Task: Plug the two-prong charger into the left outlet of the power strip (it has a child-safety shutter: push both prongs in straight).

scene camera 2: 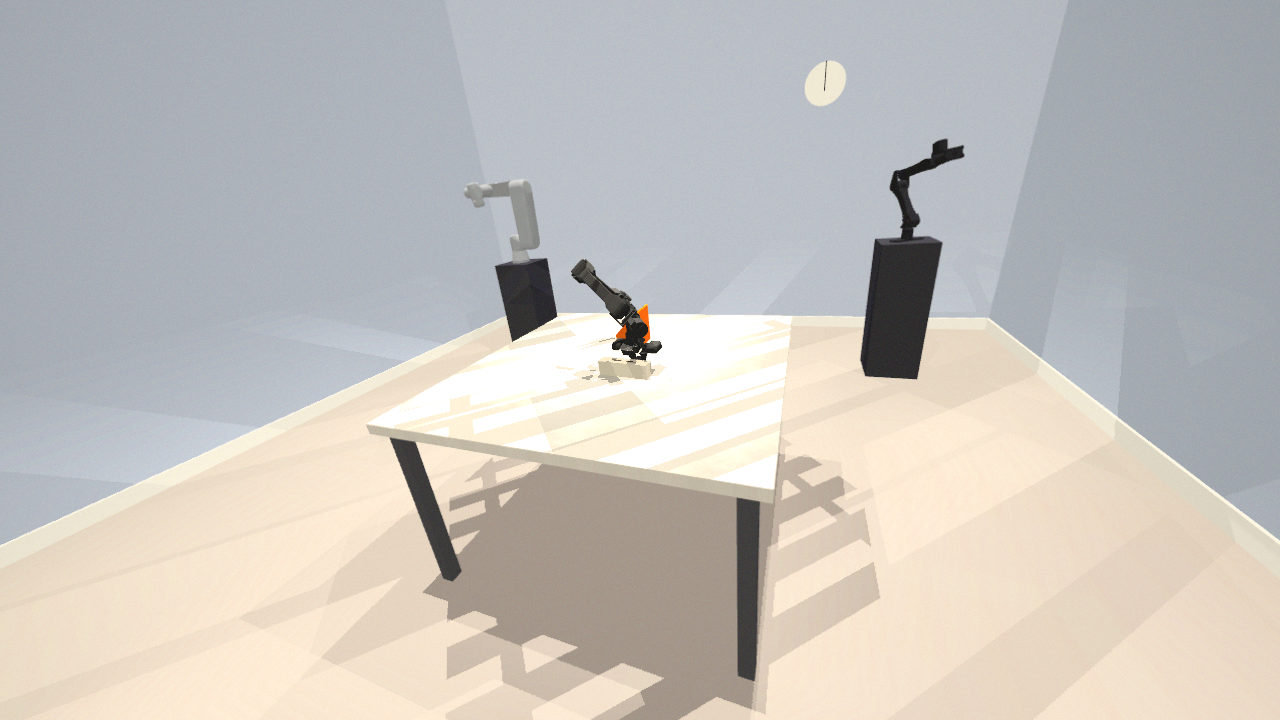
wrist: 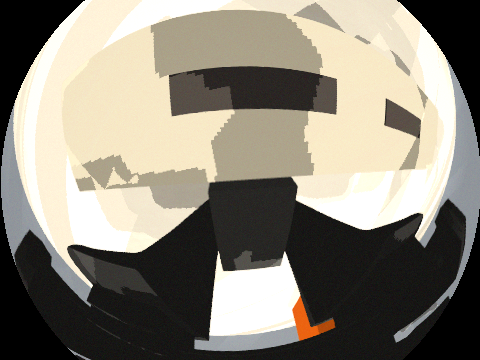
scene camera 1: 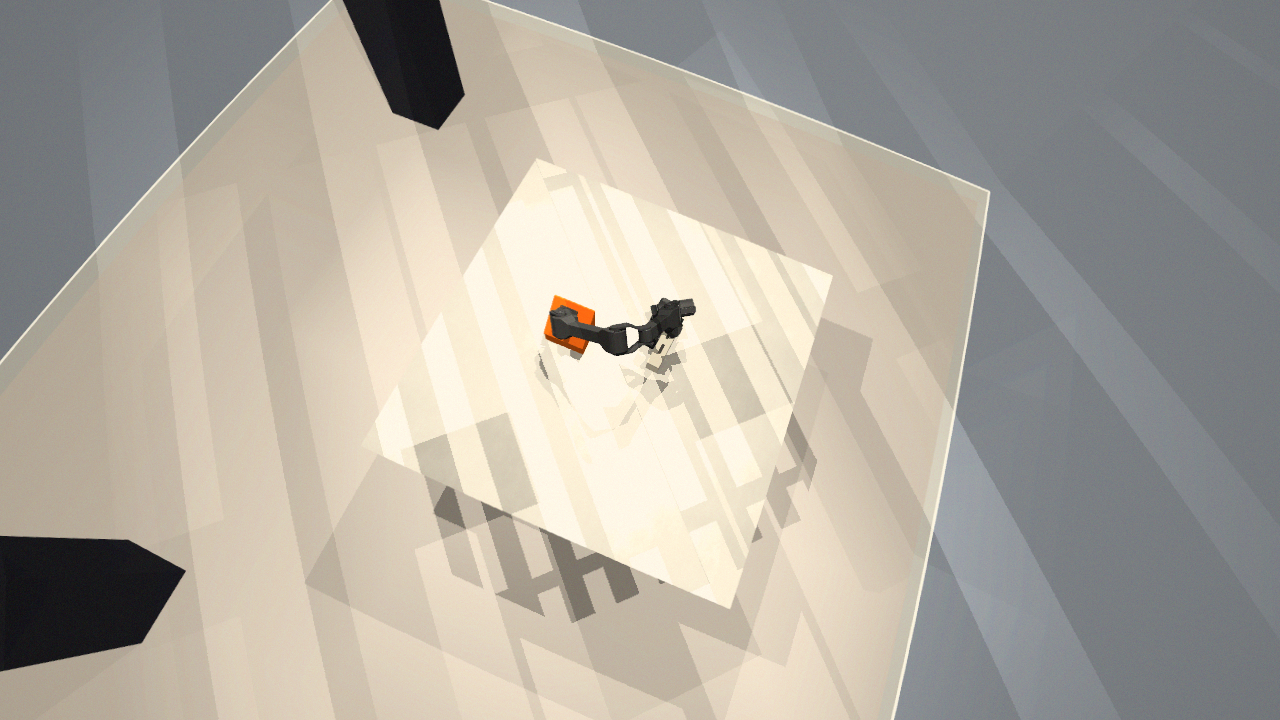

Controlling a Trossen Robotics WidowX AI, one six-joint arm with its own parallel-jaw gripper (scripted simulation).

In view: the gripper (scene camera 2: 639, 365) and a dark two-prong charger (wrist: 252, 218).
The gripper shows as well in the wrist view (wrist: 245, 201).
